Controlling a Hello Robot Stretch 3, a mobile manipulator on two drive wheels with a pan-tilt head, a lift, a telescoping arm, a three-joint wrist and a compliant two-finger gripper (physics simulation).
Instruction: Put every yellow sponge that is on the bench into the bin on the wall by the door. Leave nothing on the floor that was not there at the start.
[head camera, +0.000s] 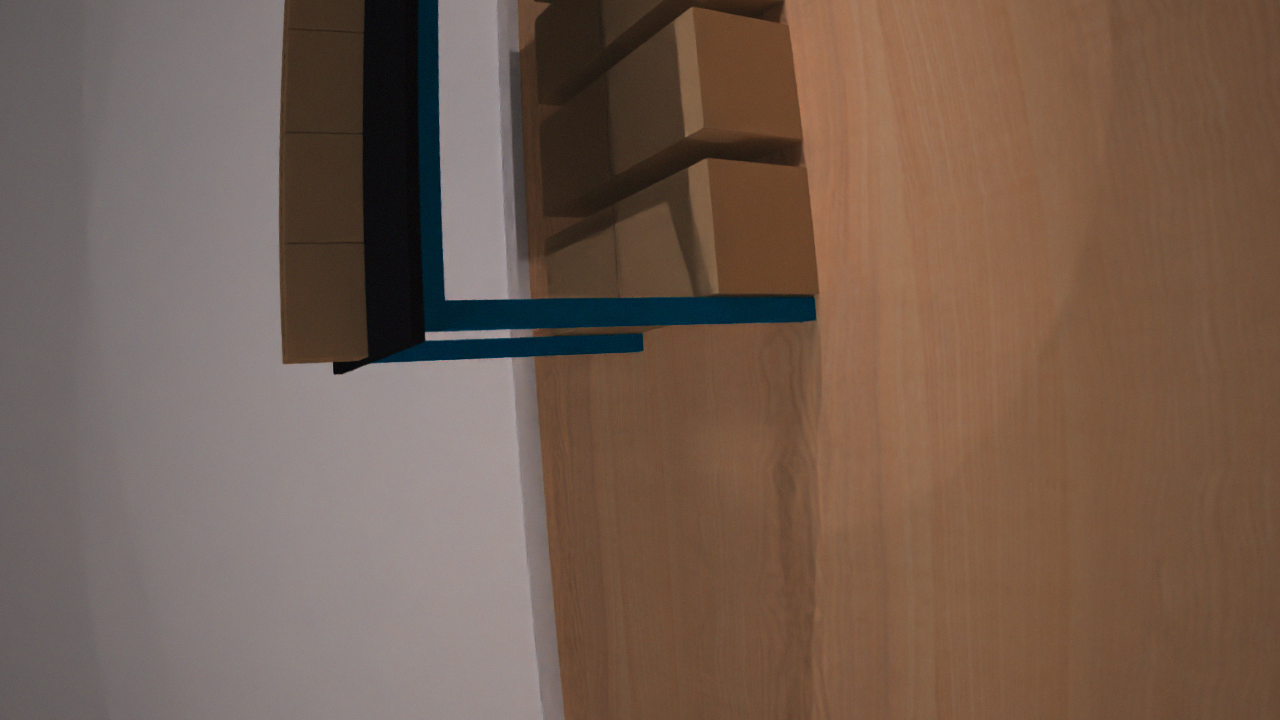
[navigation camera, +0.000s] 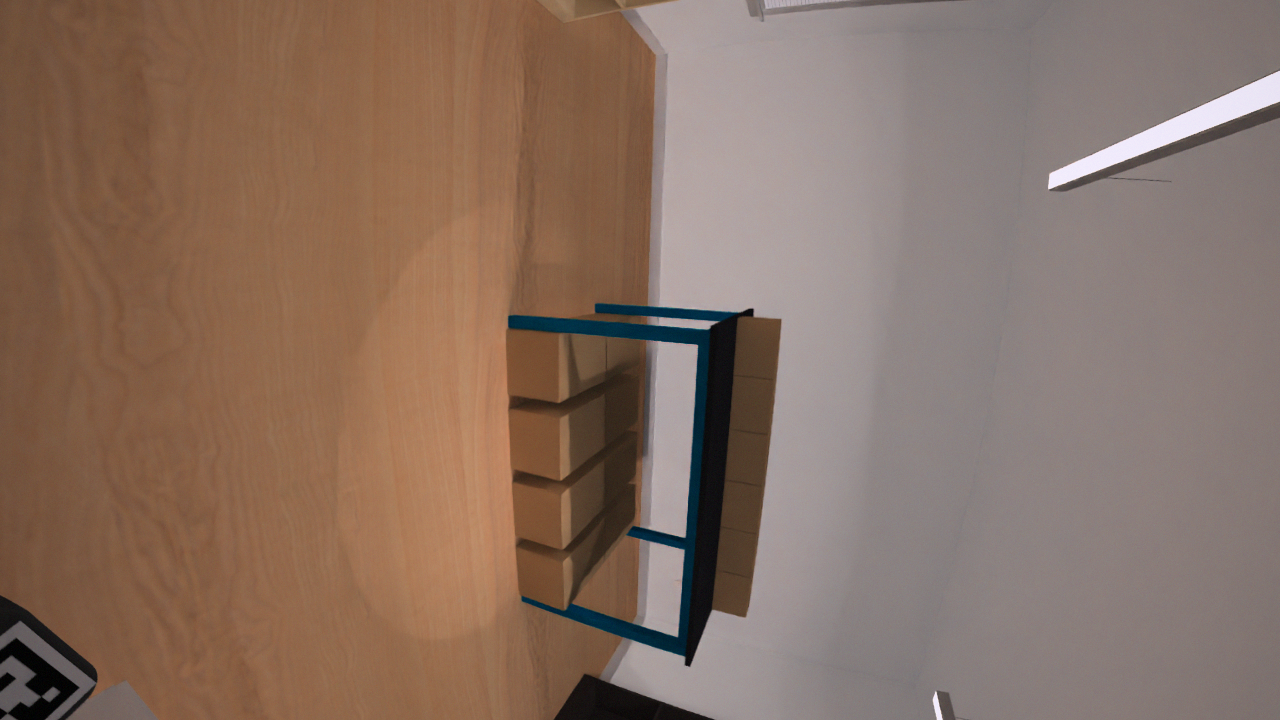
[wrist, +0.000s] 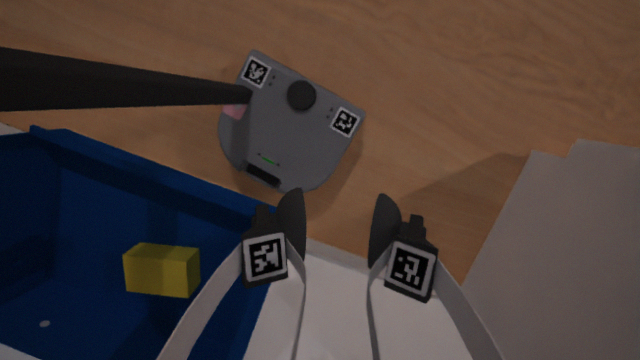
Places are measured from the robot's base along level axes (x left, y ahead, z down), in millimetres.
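Where they show: gripper, fingertip midpoint: (wrist: 337, 215); robot's base at its link origin: (wrist: 307, 97).
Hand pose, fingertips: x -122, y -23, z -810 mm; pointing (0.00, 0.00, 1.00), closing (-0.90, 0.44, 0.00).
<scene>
Each offset is from my fingertips to the top centre of the thing. "spot": to the spot under its first point.
A yellow sponge @(dx +146, dy -295, dz +224 mm) (wrist: 161, 271) lies inside the blue bin @(dx +108, dy -276, dz +144 mm) (wrist: 165, 182) at the lower left of the wrist view. My gripper (wrist: 337, 215) is open, with its two fingertips well apart and no object between them. Its left finger overlaps the bin's edge in that view, and the sponge is to the left of the fingers. The bench with yellow sponges does not show in the head or navigation view. The door does not show either.
My grey base (wrist: 295, 135) stands on the wood floor. A blue-framed rack (head camera: 626, 311) (navigation camera: 702, 420) holds brown boxes @(spot: dx +6, dy +1661, dz +662 mm) (head camera: 760, 228) (navigation camera: 534, 367) under and on its black top, near the wall. A black object (navigation camera: 617, 702) is at the navigation view's bottom edge.
</scene>
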